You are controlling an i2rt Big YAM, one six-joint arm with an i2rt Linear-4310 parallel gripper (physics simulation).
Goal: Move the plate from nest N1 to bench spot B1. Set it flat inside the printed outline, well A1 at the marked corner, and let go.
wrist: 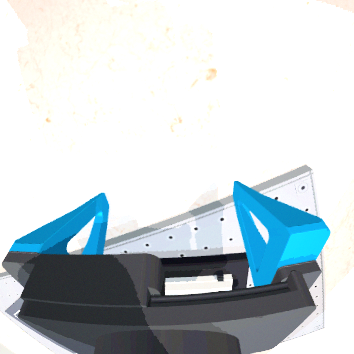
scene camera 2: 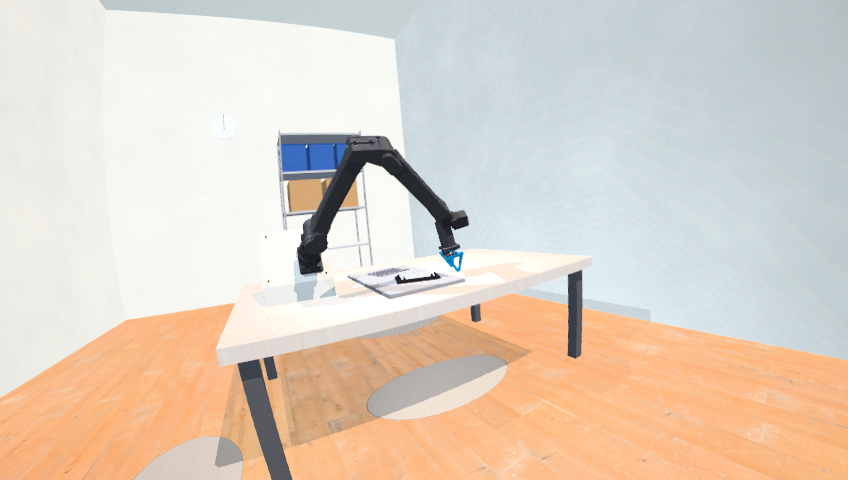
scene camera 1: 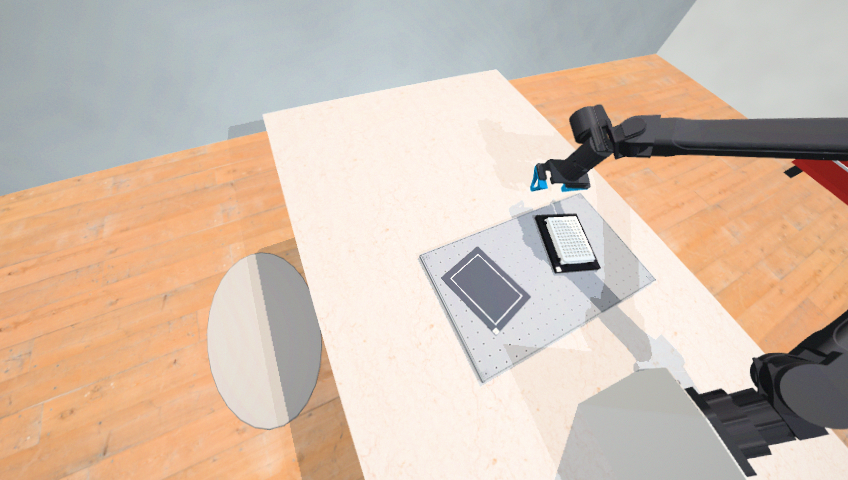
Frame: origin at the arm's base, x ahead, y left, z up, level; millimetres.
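Seen in the pictures: gripper, between the fingertips: [wrist: 168, 193] [scene camera 2: 455, 269] [scene camera 1: 546, 189]; arm's base, origin of its link: [scene camera 2: 309, 260] [scene camera 1: 709, 427].
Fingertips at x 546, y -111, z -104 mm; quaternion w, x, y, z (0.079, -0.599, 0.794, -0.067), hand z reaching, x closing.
Pixels of each thing's top centre, then the offset from my fingertips to it. "*": a spot on its surface instead. Level surfaces: height alone.
- white well plate, centre of its top: [wrist: 191, 322] [scene camera 1: 570, 237] [scene camera 2: 416, 272] dz +9, dx -157, dy +36 mm
- black nest, centre of its top: [scene camera 1: 569, 238] [scene camera 2: 416, 273] dz +5, dx -157, dy +36 mm
- printed outline, a spot on its surface: [scene camera 1: 464, 263] * dz -16, dx -123, dy +315 mm
- white corner mark, centre of its top: [scene camera 1: 496, 331] dz -15, dx -287, dy +318 mm
- perforated board, centre of its top: [wrist: 134, 328] [scene camera 1: 542, 267] [scene camera 2: 398, 276] dz -17, dx -197, dy +135 mm
- pale table, height of its surface: dz -30 mm
The white well plate [scene camera 1: 571, 239] [scene camera 2: 418, 274] [wrist: 198, 285] sits in the black nest [scene camera 1: 577, 268] [scene camera 2: 417, 279] on the right part of the perforated board. In the wrist view, part of the plate shows through the gripper body. The printed outline [scene camera 1: 464, 263] of the bench spot lies on a dark grey patch to the left in scene camera 1, with a white corner mark [scene camera 1: 495, 331] at its near corner. My gripper [scene camera 1: 555, 188] [scene camera 2: 456, 268] [wrist: 168, 193] is open, its blue fingers wide apart and empty. It hangs above the table beyond the board's far edge, past the nest.
The perforated board [scene camera 1: 535, 321] [scene camera 2: 389, 292] lies on the pale table [scene camera 1: 380, 196] [scene camera 2: 333, 318]. A grey box-like block [scene camera 1: 648, 428] stands near the arm's base in scene camera 1. A shelf rack [scene camera 2: 320, 173] with blue and brown boxes stands against the back wall.
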